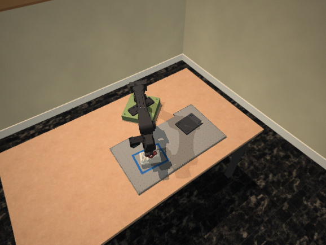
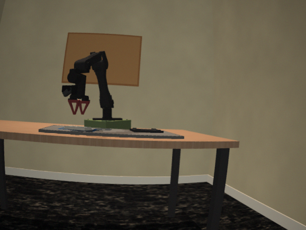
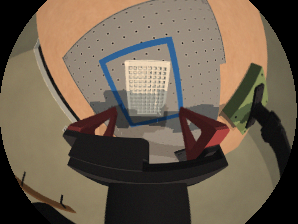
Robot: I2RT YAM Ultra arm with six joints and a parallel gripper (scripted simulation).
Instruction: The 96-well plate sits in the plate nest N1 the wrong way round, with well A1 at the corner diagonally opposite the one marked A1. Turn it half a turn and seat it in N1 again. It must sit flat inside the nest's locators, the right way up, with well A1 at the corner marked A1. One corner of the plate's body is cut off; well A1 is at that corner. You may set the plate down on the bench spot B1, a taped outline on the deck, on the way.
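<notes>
Now: hand 80 mm above the white 96-well plate. Also, from my hand: black plate nest N1: 40 mm behind, 380 mm to the left, 80 mm below.
</notes>
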